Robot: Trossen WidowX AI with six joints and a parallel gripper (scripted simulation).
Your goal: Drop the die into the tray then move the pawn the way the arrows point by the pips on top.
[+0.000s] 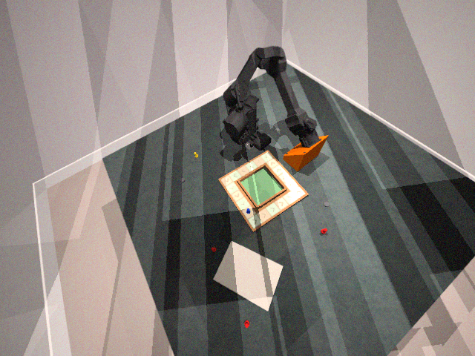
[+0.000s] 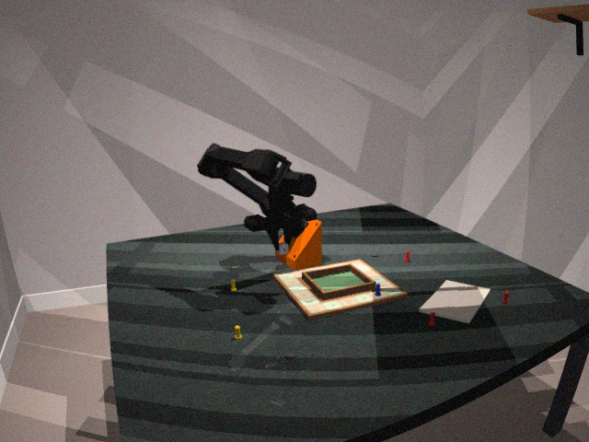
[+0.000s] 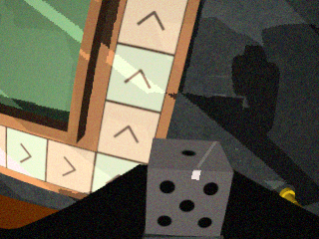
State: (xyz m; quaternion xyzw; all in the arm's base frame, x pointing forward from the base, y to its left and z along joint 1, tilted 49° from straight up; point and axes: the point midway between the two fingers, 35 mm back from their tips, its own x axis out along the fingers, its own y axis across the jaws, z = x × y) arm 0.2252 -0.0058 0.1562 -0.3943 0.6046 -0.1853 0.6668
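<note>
My gripper tip is 22 cm to the right of the blue pawn, 14 cm short of it and 10 cm above it. Also, from my gripper tip: white sheet 42 cm to the left, 25 cm ahead, 12 cm below; then green dice tray 15 cm to the left, 12 cm below, 3 cm ahead; then white die right at my gripper tip.
</note>
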